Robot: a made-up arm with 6 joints. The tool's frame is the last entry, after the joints. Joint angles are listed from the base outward.
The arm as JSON. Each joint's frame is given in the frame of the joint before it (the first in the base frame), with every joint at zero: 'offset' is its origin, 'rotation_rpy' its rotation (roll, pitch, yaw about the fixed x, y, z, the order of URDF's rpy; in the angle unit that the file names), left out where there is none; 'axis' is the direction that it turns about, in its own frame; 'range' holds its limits. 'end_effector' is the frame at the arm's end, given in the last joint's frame.
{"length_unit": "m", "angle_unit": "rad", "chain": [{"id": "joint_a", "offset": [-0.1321, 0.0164, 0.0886], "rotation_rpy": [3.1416, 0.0, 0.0], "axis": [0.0, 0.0, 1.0], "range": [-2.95, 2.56]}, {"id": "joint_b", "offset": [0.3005, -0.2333, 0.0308], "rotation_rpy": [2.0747, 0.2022, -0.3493], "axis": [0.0, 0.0, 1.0], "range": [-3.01, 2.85]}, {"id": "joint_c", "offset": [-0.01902, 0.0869, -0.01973], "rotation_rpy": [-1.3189, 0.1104, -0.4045], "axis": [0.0, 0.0, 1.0], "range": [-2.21, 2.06]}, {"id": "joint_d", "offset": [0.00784, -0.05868, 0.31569], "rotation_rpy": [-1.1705, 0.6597, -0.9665], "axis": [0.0, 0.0, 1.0], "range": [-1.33, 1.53]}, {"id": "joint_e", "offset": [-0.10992, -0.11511, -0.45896], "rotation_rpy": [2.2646, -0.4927, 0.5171], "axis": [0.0, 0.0, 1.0], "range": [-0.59, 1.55]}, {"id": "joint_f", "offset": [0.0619, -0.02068, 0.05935], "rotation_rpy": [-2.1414, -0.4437, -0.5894], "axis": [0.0, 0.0, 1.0], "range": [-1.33, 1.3]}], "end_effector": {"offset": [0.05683, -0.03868, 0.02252], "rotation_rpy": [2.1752, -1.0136, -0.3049]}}
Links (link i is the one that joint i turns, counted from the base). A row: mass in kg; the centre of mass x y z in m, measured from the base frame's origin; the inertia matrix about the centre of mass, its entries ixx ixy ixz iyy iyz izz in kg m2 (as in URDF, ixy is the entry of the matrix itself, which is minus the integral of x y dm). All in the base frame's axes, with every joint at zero. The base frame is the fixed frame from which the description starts. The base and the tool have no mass.
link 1: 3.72; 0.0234 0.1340 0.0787; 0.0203 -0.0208 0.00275 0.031 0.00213 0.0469
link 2: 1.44; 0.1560 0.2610 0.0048; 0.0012 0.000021 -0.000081 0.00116 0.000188 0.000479
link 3: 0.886; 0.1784 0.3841 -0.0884; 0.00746 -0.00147 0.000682 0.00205 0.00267 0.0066
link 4: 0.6; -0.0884 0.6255 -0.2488; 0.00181 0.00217 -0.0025 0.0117 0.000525 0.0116
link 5: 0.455; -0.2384 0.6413 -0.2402; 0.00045 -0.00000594 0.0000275 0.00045 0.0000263 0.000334
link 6: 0.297; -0.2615 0.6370 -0.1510; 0.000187 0 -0.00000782 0.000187 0 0.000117
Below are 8 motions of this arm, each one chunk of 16 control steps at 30 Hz.
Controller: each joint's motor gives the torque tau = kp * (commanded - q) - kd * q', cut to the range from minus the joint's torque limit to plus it. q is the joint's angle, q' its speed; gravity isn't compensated. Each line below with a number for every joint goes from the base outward.
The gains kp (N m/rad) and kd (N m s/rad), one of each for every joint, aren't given. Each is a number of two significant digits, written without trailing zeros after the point. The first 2 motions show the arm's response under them.
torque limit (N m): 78 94 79 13 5.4 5.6
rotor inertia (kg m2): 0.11 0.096 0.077 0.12 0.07 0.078
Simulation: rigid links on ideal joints. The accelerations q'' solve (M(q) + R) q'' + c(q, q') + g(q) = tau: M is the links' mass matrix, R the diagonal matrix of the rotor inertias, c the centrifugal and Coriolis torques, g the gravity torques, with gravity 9.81 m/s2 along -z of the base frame. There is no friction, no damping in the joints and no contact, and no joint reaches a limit. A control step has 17 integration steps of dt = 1/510 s. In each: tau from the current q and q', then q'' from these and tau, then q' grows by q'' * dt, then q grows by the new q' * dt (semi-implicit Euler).
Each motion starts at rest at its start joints. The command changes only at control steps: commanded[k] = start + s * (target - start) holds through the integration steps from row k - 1 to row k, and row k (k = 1, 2, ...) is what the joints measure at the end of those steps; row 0 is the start. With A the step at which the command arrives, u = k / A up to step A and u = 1 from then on. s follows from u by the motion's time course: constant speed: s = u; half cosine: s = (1 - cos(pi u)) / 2; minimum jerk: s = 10 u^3 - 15 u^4 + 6 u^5; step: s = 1 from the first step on.
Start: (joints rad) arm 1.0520 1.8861 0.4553 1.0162 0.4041 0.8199
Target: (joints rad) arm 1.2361 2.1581 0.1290 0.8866 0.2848 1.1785
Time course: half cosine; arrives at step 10
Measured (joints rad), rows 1 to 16:
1: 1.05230 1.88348 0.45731 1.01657 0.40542 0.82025
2: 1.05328 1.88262 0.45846 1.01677 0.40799 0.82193
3: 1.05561 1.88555 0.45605 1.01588 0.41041 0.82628
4: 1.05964 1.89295 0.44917 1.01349 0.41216 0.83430
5: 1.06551 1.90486 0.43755 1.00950 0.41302 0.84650
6: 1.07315 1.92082 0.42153 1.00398 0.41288 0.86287
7: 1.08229 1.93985 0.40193 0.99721 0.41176 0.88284
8: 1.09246 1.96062 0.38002 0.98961 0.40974 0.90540
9: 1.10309 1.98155 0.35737 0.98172 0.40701 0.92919
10: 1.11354 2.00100 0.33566 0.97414 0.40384 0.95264
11: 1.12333 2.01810 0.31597 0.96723 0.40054 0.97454
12: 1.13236 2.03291 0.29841 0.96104 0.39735 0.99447
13: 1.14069 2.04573 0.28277 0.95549 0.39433 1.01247
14: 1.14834 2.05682 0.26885 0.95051 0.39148 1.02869
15: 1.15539 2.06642 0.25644 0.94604 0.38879 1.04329
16: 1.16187 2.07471 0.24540 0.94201 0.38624 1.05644
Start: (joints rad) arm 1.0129 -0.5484 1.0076 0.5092 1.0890 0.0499
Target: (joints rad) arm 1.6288 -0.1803 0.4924 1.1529 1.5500 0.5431
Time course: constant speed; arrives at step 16
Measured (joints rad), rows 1 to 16:
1: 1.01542 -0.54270 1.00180 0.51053 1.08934 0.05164
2: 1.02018 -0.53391 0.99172 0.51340 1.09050 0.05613
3: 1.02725 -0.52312 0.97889 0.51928 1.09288 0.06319
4: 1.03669 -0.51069 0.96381 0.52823 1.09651 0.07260
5: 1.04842 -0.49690 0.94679 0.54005 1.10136 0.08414
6: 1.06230 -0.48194 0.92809 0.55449 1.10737 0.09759
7: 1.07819 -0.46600 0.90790 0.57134 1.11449 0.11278
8: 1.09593 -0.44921 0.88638 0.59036 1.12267 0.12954
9: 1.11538 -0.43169 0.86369 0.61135 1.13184 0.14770
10: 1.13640 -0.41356 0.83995 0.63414 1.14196 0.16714
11: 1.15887 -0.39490 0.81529 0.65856 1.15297 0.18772
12: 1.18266 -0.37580 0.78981 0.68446 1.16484 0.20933
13: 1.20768 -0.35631 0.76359 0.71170 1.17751 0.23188
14: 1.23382 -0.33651 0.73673 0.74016 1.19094 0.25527
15: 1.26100 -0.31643 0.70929 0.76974 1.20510 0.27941
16: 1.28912 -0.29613 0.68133 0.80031 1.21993 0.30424
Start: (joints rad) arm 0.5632 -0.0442 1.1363 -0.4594 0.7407 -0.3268
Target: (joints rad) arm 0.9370 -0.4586 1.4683 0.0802 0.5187 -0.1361
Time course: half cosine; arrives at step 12
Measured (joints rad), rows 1 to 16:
1: 0.56383 -0.04328 1.13456 -0.46014 0.74162 -0.32673
2: 0.56465 -0.04433 1.13336 -0.46057 0.74284 -0.32629
3: 0.56648 -0.04901 1.13423 -0.45838 0.74345 -0.32498
4: 0.57023 -0.05829 1.13807 -0.45220 0.74310 -0.32234
5: 0.57659 -0.07263 1.14542 -0.44116 0.74158 -0.31805
6: 0.58595 -0.09198 1.15652 -0.42490 0.73882 -0.31195
7: 0.59844 -0.11583 1.17122 -0.40348 0.73481 -0.30407
8: 0.61392 -0.14323 1.18909 -0.37748 0.72965 -0.29457
9: 0.63197 -0.17290 1.20940 -0.34785 0.72351 -0.28378
10: 0.65197 -0.20331 1.23122 -0.31589 0.71664 -0.27214
11: 0.67309 -0.23281 1.25344 -0.28313 0.70932 -0.26019
12: 0.69440 -0.25977 1.27489 -0.25122 0.70189 -0.24849
13: 0.71498 -0.28337 1.29468 -0.22144 0.69459 -0.23750
14: 0.73426 -0.30378 1.31250 -0.19430 0.68752 -0.22741
15: 0.75205 -0.32134 1.32837 -0.16980 0.68067 -0.21823
16: 0.76833 -0.33643 1.34245 -0.14775 0.67406 -0.20990

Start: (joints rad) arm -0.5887 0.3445 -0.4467 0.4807 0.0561 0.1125
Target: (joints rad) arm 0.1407 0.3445 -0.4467 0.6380 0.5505 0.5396
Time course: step
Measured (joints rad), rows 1 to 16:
1: -0.55270 0.35081 -0.45287 0.48831 0.06732 0.13263
2: -0.50096 0.34882 -0.45661 0.49843 0.08672 0.16751
3: -0.45031 0.34387 -0.45922 0.50724 0.10776 0.20325
4: -0.40302 0.33893 -0.46151 0.51491 0.12841 0.23659
5: -0.35936 0.33463 -0.46363 0.52176 0.14816 0.26697
6: -0.31917 0.33103 -0.46559 0.52791 0.16692 0.29445
7: -0.28221 0.32805 -0.46741 0.53347 0.18473 0.31927
8: -0.24822 0.32561 -0.46909 0.53849 0.20162 0.34167
9: -0.21696 0.32361 -0.47064 0.54303 0.21764 0.36187
10: -0.18822 0.32199 -0.47206 0.54713 0.23285 0.38010
11: -0.16179 0.32067 -0.47335 0.55084 0.24730 0.39654
12: -0.13749 0.31962 -0.47454 0.55420 0.26101 0.41137
13: -0.11514 0.31878 -0.47562 0.55724 0.27404 0.42473
14: -0.09459 0.31811 -0.47660 0.55998 0.28641 0.43679
15: -0.07569 0.31759 -0.47750 0.56246 0.29817 0.44765
16: -0.05831 0.31719 -0.47831 0.56470 0.30935 0.45745

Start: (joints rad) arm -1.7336 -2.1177 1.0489 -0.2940 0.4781 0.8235
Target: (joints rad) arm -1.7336 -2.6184 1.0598 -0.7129 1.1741 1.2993
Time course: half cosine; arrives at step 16
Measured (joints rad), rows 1 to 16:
1: -1.73372 -2.11638 1.04792 -0.29539 0.47686 0.82414
2: -1.73378 -2.11652 1.04625 -0.29873 0.47540 0.82595
3: -1.73377 -2.11953 1.04463 -0.30369 0.47514 0.82933
4: -1.73374 -2.12618 1.04320 -0.31057 0.47671 0.83481
5: -1.73371 -2.13691 1.04201 -0.31970 0.48054 0.84286
6: -1.73367 -2.15194 1.04109 -0.33130 0.48695 0.85380
7: -1.73362 -2.17122 1.04047 -0.34542 0.49609 0.86778
8: -1.73357 -2.19448 1.04016 -0.36199 0.50803 0.88481
9: -1.73351 -2.22122 1.04016 -0.38082 0.52269 0.90469
10: -1.73344 -2.25078 1.04046 -0.40155 0.53987 0.92709
11: -1.73337 -2.28232 1.04106 -0.42374 0.55926 0.95153
12: -1.73331 -2.31490 1.04193 -0.44686 0.58043 0.97741
13: -1.73326 -2.34750 1.04303 -0.47031 0.60288 1.00405
14: -1.73323 -2.37907 1.04432 -0.49345 0.62603 1.03071
15: -1.73323 -2.40856 1.04575 -0.51562 0.64929 1.05662
16: -1.73327 -2.43499 1.04726 -0.53620 0.67200 1.08101

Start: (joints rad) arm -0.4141 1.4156 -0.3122 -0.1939 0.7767 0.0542
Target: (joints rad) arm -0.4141 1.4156 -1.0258 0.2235 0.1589 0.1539
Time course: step
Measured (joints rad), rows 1 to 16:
1: -0.40984 1.41107 -0.37622 -0.15520 0.76047 0.05897
2: -0.41006 1.40481 -0.44985 -0.12108 0.73404 0.06712
3: -0.41090 1.39906 -0.51684 -0.09272 0.70733 0.07539
4: -0.41168 1.39384 -0.57682 -0.06762 0.68160 0.08310
5: -0.41233 1.38915 -0.63037 -0.04505 0.65701 0.09014
6: -0.41286 1.38497 -0.67813 -0.02469 0.63351 0.09652
7: -0.41329 1.38125 -0.72073 -0.00628 0.61108 0.10230
8: -0.41363 1.37798 -0.75871 0.01037 0.58966 0.10752
9: -0.41391 1.37511 -0.79256 0.02545 0.56922 0.11225
10: -0.41413 1.37260 -0.82273 0.03910 0.54969 0.11653
11: -0.41430 1.37043 -0.84961 0.05148 0.53106 0.12040
12: -0.41444 1.36855 -0.87357 0.06270 0.51327 0.12389
13: -0.41454 1.36693 -0.89490 0.07288 0.49630 0.12705
14: -0.41462 1.36554 -0.91391 0.08212 0.48010 0.12991
15: -0.41468 1.36435 -0.93083 0.09050 0.46465 0.13250
16: -0.41472 1.36334 -0.94591 0.09811 0.44990 0.13483

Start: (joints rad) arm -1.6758 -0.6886 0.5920 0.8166 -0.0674 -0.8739
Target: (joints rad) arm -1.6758 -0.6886 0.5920 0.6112 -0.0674 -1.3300
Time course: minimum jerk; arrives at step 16
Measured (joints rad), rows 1 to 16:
1: -1.67530 -0.68619 0.58814 0.81506 -0.06788 -0.87377
2: -1.67511 -0.68344 0.58302 0.81185 -0.06908 -0.87373
3: -1.67514 -0.68098 0.57829 0.80815 -0.07044 -0.87455
4: -1.67526 -0.67883 0.57405 0.80384 -0.07179 -0.87706
5: -1.67539 -0.67696 0.57029 0.79858 -0.07308 -0.88208
6: -1.67552 -0.67535 0.56696 0.79207 -0.07432 -0.89029
7: -1.67564 -0.67396 0.56400 0.78413 -0.07549 -0.90212
8: -1.67574 -0.67277 0.56138 0.77468 -0.07660 -0.91774
9: -1.67582 -0.67173 0.55904 0.76382 -0.07764 -0.93701
10: -1.67589 -0.67083 0.55696 0.75176 -0.07863 -0.95949
11: -1.67594 -0.67005 0.55509 0.73883 -0.07956 -0.98445
12: -1.67597 -0.66936 0.55341 0.72544 -0.08044 -1.01100
13: -1.67599 -0.66877 0.55189 0.71203 -0.08126 -1.03812
14: -1.67600 -0.66824 0.55052 0.69903 -0.08203 -1.06479
15: -1.67600 -0.66778 0.54928 0.68680 -0.08275 -1.09013
16: -1.67599 -0.66737 0.54816 0.67555 -0.08343 -1.11356

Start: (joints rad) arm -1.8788 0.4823 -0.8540 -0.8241 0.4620 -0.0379
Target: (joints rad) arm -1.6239 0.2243 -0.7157 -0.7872 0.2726 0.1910
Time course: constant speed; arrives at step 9
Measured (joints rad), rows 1 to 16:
1: -1.87765 0.47752 -0.85433 -0.82349 0.46166 -0.03712
2: -1.87422 0.46812 -0.85387 -0.82272 0.46113 -0.03474
3: -1.86872 0.45585 -0.85191 -0.82169 0.45992 -0.03036
4: -1.86138 0.44130 -0.84849 -0.82035 0.45785 -0.02399
5: -1.85236 0.42488 -0.84374 -0.81868 0.45490 -0.01576
6: -1.84181 0.40685 -0.83780 -0.81673 0.45109 -0.00584
7: -1.82985 0.38745 -0.83078 -0.81452 0.44645 0.00562
8: -1.81660 0.36689 -0.82281 -0.81207 0.44100 0.01845
9: -1.80216 0.34533 -0.81400 -0.80942 0.43478 0.03254
10: -1.78799 0.32532 -0.80619 -0.80669 0.42887 0.04653
11: -1.77481 0.30793 -0.79934 -0.80428 0.42332 0.05945
12: -1.76266 0.29301 -0.79325 -0.80218 0.41800 0.07119
13: -1.75148 0.28025 -0.78782 -0.80033 0.41284 0.08181
14: -1.74120 0.26936 -0.78297 -0.79870 0.40785 0.09139
15: -1.73175 0.26006 -0.77864 -0.79725 0.40302 0.10005
16: -1.72307 0.25212 -0.77477 -0.79597 0.39836 0.10785

